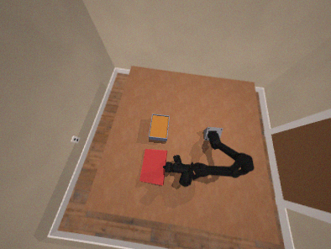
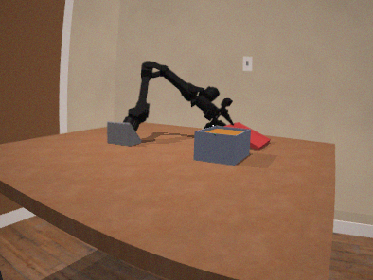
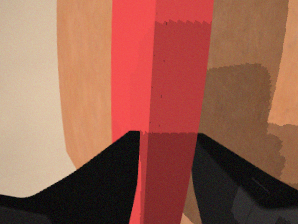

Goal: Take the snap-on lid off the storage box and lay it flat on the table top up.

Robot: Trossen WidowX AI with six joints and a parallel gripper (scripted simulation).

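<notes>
Now: hand 100 mm short of the red lid, 10 mm to the left of it and 40 mm above it. Round my hand: blue-grey storage box 60 mm ahead, 310 mm to the right, 40 mm below.
</notes>
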